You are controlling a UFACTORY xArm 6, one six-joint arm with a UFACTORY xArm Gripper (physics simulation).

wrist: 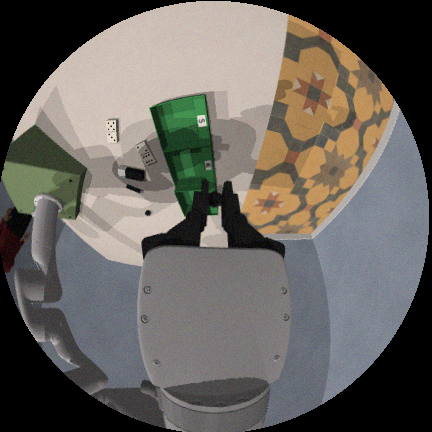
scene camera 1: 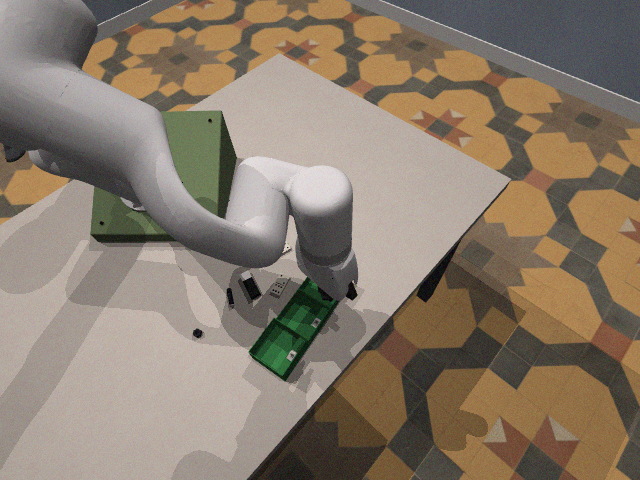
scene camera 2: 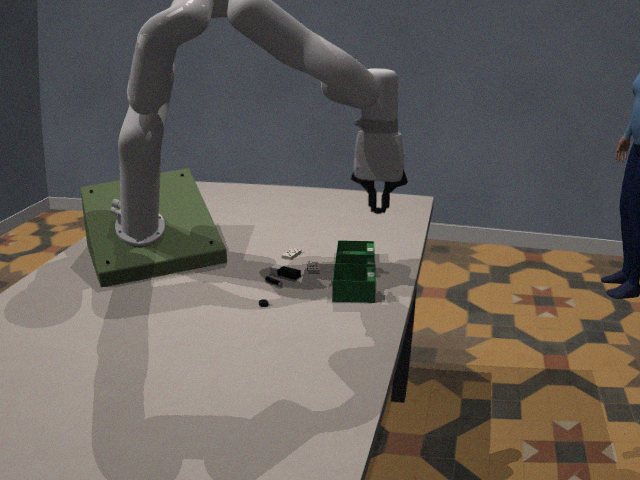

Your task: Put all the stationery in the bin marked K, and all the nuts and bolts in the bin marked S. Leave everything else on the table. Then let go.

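Where they show: gripper, fingertip midpoint: (wrist: 214, 189) (scene camera 1: 330, 291) (scene camera 2: 378, 210); arm's base, link origin: (wrist: 47, 202) (scene camera 2: 139, 227).
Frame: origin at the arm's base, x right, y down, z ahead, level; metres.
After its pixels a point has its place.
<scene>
My gripper (scene camera 2: 378, 207) @(y -0.053, x -0.111, z 0.540 m) (wrist: 214, 189) @(y -0.053, x -0.111, z 0.540 m) is shut on a small black nut (wrist: 215, 200) @(y -0.061, x -0.102, z 0.541 m), high above the green bin row; its fingertips are mostly hidden in scene camera 1. The bin marked S (wrist: 178, 101) @(y 0.077, x -0.184, z 0.473 m) is the back compartment, partly hidden by the arm in scene camera 1. The bin marked K (scene camera 1: 326, 310) @(y 0.056, x -0.108, z 0.528 m) (wrist: 209, 173) @(y 0.056, x -0.055, z 0.538 m) is the middle one. Another black nut (scene camera 1: 197, 333) @(y 0.076, x 0.118, z 0.368 m) (scene camera 2: 263, 303) @(y 0.077, x 0.124, z 0.367 m) (wrist: 148, 212) @(y 0.077, x 0.113, z 0.371 m) lies on the table. A black eraser with a white end (scene camera 1: 250, 287) @(y 0.071, x -0.028, z 0.365 m) (scene camera 2: 288, 272) @(y 0.071, x -0.019, z 0.368 m) (wrist: 135, 173) @(y 0.071, x -0.036, z 0.373 m) lies between the arm base and the bins.
A black battery (scene camera 1: 230, 297) @(y 0.074, x 0.018, z 0.351 m) (scene camera 2: 273, 281) @(y 0.076, x 0.024, z 0.350 m) (wrist: 133, 188) @(y 0.076, x 0.015, z 0.351 m) lies beside the eraser. Two dominoes, one (scene camera 1: 279, 285) @(y 0.076, x -0.079, z 0.405 m) (scene camera 2: 312, 267) @(y 0.077, x -0.071, z 0.405 m) (wrist: 145, 152) @(y 0.076, x -0.085, z 0.406 m) nearer the bins and another (scene camera 1: 286, 249) @(y 0.077, x -0.152, z 0.344 m) (scene camera 2: 292, 253) @(y 0.077, x -0.134, z 0.337 m) (wrist: 111, 131) @(y 0.077, x -0.140, z 0.334 m) farther back, lie flat. The third compartment (scene camera 1: 268, 366) @(y 0.039, x 0.053, z 0.537 m) is at the front end.
</scene>
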